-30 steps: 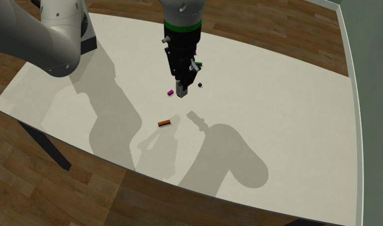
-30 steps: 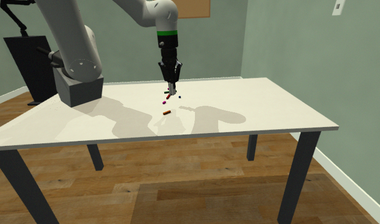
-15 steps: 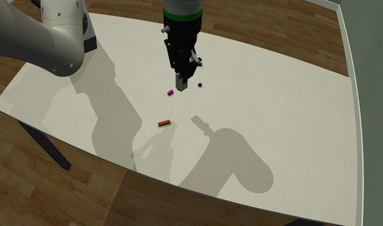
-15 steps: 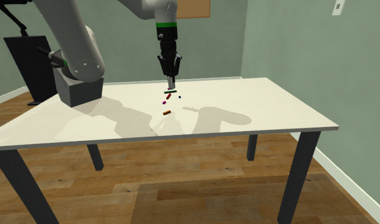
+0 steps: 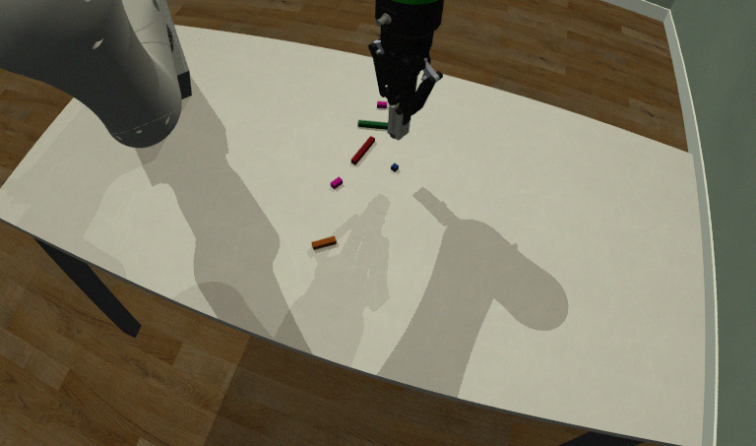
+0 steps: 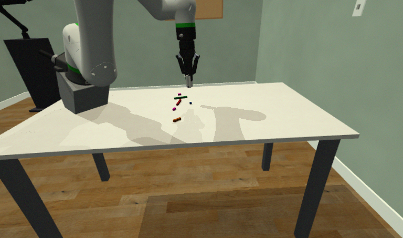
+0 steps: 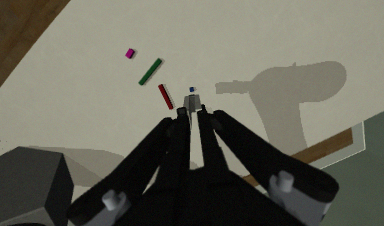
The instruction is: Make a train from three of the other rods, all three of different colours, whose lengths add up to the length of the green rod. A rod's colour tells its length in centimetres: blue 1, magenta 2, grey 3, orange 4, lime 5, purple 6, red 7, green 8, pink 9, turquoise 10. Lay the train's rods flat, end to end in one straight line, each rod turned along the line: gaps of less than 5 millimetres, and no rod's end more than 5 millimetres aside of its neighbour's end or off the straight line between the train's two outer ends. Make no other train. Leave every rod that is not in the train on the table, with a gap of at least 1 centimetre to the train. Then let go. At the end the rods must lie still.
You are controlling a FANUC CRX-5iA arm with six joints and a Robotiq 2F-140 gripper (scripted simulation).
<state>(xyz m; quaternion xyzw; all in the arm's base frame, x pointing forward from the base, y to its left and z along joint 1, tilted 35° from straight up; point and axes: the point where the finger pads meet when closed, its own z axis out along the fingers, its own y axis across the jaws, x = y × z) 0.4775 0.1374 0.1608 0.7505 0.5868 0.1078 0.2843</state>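
Right now the small blue rod is 13 cm below my hand. Also, from my hand: grey rod 3 cm below; then green rod 7 cm behind, 9 cm to the left, 13 cm below; then red rod 7 cm behind, 2 cm to the left, 13 cm below.
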